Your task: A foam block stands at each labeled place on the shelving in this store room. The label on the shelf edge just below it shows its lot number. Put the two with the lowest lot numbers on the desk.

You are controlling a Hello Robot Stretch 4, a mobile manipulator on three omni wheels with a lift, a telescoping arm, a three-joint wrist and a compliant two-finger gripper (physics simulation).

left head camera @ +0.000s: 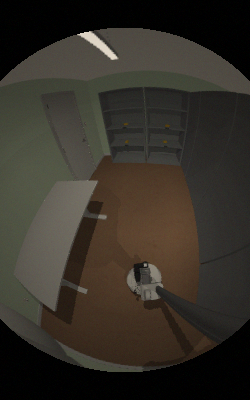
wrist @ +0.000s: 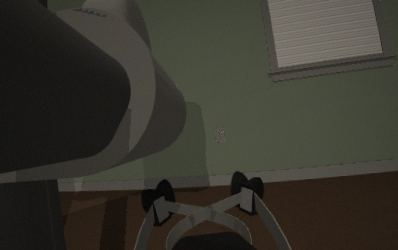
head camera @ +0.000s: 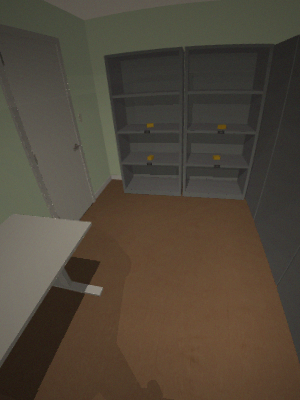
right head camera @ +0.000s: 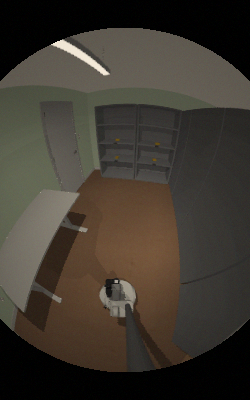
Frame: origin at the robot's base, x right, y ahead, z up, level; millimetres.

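Where they show: gripper, fingertip midpoint: [left head camera: 139, 293] [wrist: 202, 189].
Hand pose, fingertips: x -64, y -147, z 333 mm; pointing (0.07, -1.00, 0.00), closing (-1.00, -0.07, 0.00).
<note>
After its pixels a point has its place.
Two grey shelf units stand side by side at the far wall, the left one [head camera: 183, 120] {y 2707, x 369, z 1053 mm} and the right one [head camera: 270, 75] {y 2400, x 1289, z 1580 mm}. Yellow foam blocks stand on their two middle shelves: upper left [head camera: 150, 125] {y 2828, x -77, z 986 mm} [left head camera: 126, 124] {y 2827, x -57, z 964 mm} [right head camera: 117, 140] {y 2834, x -96, z 984 mm}, upper right [head camera: 222, 127] {y 2526, x 844, z 984 mm} [left head camera: 167, 126] {y 2531, x 854, z 986 mm} [right head camera: 157, 144] {y 2528, x 853, z 964 mm}, lower left [head camera: 150, 157] {y 2731, x -104, z 545 mm} [left head camera: 127, 142] {y 2719, x -107, z 512 mm} [right head camera: 117, 157] {y 2737, x -77, z 523 mm}, lower right [head camera: 216, 157] {y 2635, x 844, z 538 mm} [left head camera: 165, 142] {y 2626, x 870, z 508 mm} [right head camera: 154, 160] {y 2626, x 864, z 509 mm}. A small dark label shows below each; the numbers are too small to read. The pale desk [head camera: 35, 250] {y 844, x -797, z 692 mm} [left head camera: 57, 225] {y 488, x -866, z 692 mm} [right head camera: 35, 235] {y 438, x -847, z 691 mm} is at the left. My gripper [wrist: 202, 189] {y -147, x -64, z 333 mm} is open and empty, far from the blocks.
A tall dark cabinet [head camera: 280, 150] {y 1736, x 1162, z 942 mm} [left head camera: 220, 160] {y 980, x 1026, z 1017 mm} [right head camera: 215, 190] runs along the right side. A grey door [head camera: 45, 125] {y 1978, x -1113, z 1250 mm} [left head camera: 67, 130] {y 1991, x -1110, z 1265 mm} is in the left wall. The desk's foot [head camera: 93, 290] sticks out over the brown floor. In the wrist view, a window [wrist: 325, 32] {y -1582, x -1011, z 1042 mm} is in the green wall.
</note>
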